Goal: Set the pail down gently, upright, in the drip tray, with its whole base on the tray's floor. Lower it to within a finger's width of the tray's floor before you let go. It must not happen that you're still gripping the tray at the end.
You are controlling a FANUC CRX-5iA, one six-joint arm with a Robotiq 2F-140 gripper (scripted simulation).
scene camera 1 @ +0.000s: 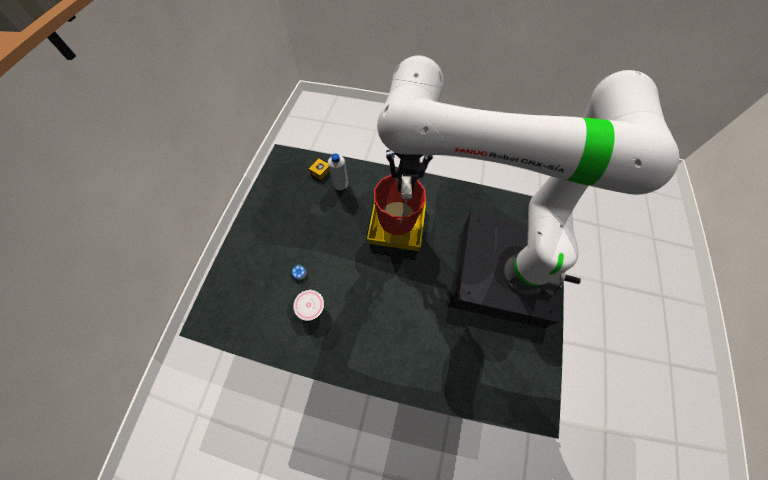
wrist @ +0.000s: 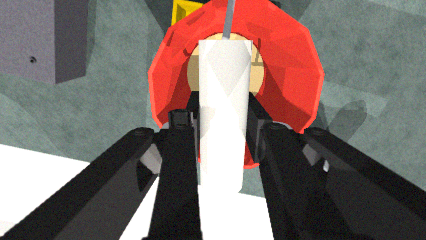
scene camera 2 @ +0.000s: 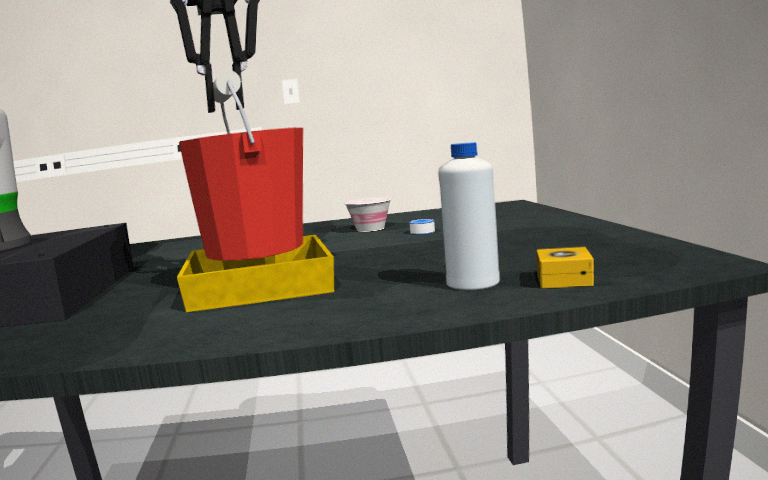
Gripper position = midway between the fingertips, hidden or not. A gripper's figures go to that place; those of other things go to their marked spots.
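My gripper (scene camera 2: 226, 110): 0.82 m from the lens. Distances for the objects: a red pail (scene camera 2: 248, 201) is 0.75 m from the lens, a yellow drip tray (scene camera 2: 308, 270) 0.74 m from the lens.
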